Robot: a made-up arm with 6 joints.
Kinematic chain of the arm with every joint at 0, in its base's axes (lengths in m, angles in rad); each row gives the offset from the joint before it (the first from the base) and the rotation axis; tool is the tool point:
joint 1: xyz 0 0 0.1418 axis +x
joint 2: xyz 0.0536 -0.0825 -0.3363 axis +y
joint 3: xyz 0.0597 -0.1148 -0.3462 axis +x
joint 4: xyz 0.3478 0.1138 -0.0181 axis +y
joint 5: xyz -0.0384 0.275 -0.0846 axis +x
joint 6: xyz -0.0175 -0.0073 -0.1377 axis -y
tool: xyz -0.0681 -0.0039 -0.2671
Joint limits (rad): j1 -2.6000..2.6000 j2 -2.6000..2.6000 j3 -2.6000..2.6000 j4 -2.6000..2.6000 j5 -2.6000..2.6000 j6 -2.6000..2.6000
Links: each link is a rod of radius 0.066 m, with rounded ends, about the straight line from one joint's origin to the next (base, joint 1, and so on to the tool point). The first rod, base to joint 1, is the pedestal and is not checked.
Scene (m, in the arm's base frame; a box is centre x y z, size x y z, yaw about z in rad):
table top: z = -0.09
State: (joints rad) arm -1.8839 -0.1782 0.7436 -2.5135 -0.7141 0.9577
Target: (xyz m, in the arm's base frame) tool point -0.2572 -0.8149 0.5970
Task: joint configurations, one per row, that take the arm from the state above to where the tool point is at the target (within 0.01 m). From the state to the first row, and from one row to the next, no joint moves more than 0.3 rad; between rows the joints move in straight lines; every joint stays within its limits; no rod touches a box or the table.
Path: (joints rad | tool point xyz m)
1: -1.8686 0.1127 0.7807 -2.4623 -0.8149 0.8650 | 0.5761 -0.3315 0.5836
2: -1.8533 0.4036 0.8178 -2.4110 -0.9158 0.7724 | 0.5183 -0.5306 0.6422
3: -1.8380 0.6944 0.8549 -2.3598 -1.0166 0.6797 | 0.3829 -0.7036 0.6765
4: -1.8226 0.9853 0.8921 -2.3086 -1.1175 0.5871 | 0.1876 -0.8203 0.6805
5: -1.8073 1.2762 0.9292 -2.2573 -1.2183 0.4944 | -0.0376 -0.8597 0.6528
6: -1.7920 1.5671 0.9663 -2.2061 -1.3191 0.4017 | -0.2572 -0.8149 0.5970

